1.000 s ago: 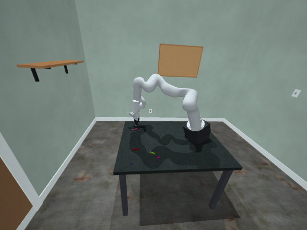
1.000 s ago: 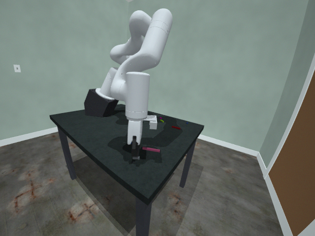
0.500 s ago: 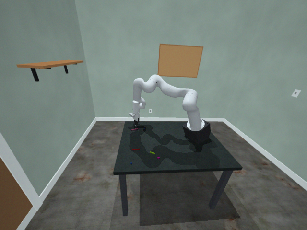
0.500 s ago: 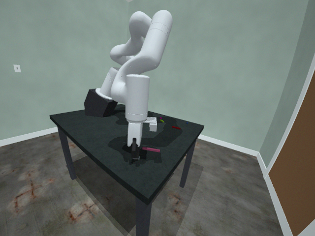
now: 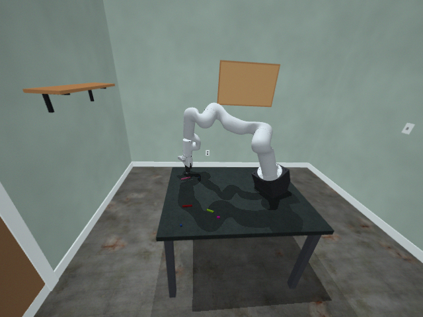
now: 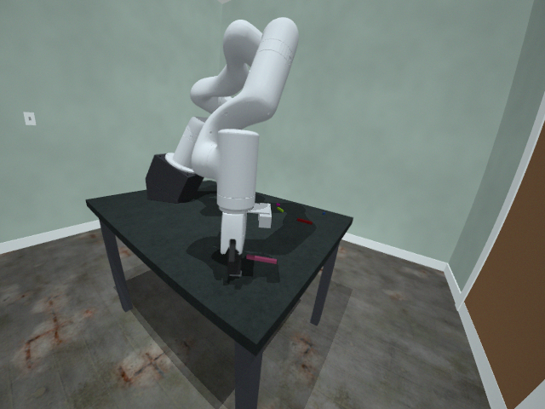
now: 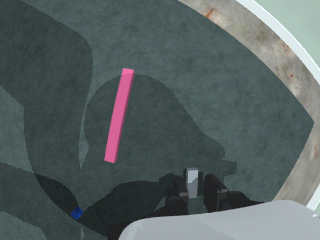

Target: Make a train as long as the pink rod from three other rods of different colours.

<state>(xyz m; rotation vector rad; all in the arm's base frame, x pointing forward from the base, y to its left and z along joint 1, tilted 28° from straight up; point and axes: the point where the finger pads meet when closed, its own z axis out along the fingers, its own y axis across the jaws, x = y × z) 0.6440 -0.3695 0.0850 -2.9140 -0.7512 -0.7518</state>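
My hand is 3 cm above the grey rod. From my hand the other things lie so: red rod: 46 cm to the left, 3 cm below, 3 cm ahead; then pink rod: 10 cm to the left, 3 cm below, 2 cm ahead; then lime rod: 53 cm to the left, 13 cm behind, 3 cm below.
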